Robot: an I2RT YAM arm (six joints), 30 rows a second.
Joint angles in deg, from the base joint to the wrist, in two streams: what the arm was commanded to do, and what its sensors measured. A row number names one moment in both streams.
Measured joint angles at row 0:
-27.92, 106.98, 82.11, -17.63, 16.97, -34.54
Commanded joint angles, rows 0 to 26:
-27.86, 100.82, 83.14, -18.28, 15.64, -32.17
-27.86, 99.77, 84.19, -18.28, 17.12, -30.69
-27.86, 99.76, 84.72, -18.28, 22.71, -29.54
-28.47, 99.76, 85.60, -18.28, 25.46, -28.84
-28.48, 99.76, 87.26, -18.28, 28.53, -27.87
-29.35, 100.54, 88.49, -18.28, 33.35, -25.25
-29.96, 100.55, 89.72, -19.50, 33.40, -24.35
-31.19, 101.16, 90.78, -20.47, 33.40, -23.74
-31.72, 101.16, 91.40, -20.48, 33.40, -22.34
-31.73, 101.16, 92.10, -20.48, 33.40, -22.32
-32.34, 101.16, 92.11, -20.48, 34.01, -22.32
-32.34, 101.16, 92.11, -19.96, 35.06, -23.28
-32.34, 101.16, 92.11, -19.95, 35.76, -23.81
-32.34, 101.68, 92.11, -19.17, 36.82, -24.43
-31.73, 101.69, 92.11, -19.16, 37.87, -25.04
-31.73, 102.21, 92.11, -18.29, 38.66, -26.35
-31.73, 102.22, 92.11, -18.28, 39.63, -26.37
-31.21, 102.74, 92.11, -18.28, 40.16, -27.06
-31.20, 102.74, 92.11, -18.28, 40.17, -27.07
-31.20, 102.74, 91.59, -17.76, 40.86, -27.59
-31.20, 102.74, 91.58, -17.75, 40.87, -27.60
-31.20, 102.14, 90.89, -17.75, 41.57, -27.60
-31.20, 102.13, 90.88, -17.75, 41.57, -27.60
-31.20, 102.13, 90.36, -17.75, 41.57, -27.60
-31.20, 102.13, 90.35, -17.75, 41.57, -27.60
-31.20, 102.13, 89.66, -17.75, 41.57, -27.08
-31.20, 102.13, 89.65, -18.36, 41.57, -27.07
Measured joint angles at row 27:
-31.16, 102.15, 90.54, -19.27, 39.24, -27.29
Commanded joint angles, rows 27 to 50:
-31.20, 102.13, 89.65, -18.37, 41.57, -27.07
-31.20, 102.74, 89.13, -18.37, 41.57, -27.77
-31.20, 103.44, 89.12, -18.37, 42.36, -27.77
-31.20, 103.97, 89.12, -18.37, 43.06, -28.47
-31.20, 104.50, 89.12, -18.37, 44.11, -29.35
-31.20, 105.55, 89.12, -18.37, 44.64, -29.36
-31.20, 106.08, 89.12, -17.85, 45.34, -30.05
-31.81, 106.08, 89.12, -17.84, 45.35, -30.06
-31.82, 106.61, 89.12, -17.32, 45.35, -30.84
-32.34, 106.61, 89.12, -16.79, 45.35, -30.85
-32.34, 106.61, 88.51, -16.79, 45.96, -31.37
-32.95, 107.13, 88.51, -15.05, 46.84, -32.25
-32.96, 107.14, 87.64, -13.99, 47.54, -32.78
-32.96, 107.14, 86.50, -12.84, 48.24, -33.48
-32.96, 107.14, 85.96, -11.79, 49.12, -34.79
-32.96, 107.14, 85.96, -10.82, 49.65, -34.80
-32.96, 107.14, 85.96, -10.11, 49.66, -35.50
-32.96, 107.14, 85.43, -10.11, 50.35, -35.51
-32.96, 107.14, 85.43, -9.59, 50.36, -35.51
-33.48, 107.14, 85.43, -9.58, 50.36, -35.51
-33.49, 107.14, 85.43, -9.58, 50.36, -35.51
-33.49, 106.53, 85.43, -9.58, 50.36, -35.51
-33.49, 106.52, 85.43, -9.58, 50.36, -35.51
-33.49, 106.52, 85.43, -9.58, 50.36, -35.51
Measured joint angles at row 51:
-33.21, 106.87, 85.69, -12.51, 48.25, -34.98
